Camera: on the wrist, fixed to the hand. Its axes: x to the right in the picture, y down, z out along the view.
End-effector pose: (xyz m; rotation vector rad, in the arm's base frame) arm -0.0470 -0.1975 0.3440 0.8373 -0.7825 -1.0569
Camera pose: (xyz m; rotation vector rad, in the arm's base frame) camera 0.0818 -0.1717 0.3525 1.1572 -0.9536 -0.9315
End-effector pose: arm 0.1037 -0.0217 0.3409 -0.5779 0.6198 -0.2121
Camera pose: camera 0.0495 -0.0219 0.2210 -0.2402 0.5895 -0.3382
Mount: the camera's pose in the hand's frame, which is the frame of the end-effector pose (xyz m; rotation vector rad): 0.0151 0.0671 -0.1122 0.3527 0.0296 -0.0168
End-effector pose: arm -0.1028 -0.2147 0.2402 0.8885 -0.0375 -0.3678
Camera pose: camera -0.0481 -0.0970 0.2185 1.2433 -0.0691 -0.3696
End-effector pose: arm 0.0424 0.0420 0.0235 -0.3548 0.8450 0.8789
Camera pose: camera -0.0615 0.0245 -0.0554 -0.0665 1.0032 0.6937
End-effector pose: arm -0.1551 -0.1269 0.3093 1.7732 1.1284 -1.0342
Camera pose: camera -0.0633 -0.0413 0.3488 2.0603 1.0262 -1.2825
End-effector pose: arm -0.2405 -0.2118 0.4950 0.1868 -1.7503 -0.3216
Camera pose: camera -0.1304 -0.1653 0.5502 0.4577 -1.7667 -0.0189
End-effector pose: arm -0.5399 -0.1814 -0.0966 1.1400 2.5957 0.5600
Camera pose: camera -0.5483 -0.1560 0.0322 1.2138 2.8008 0.1150
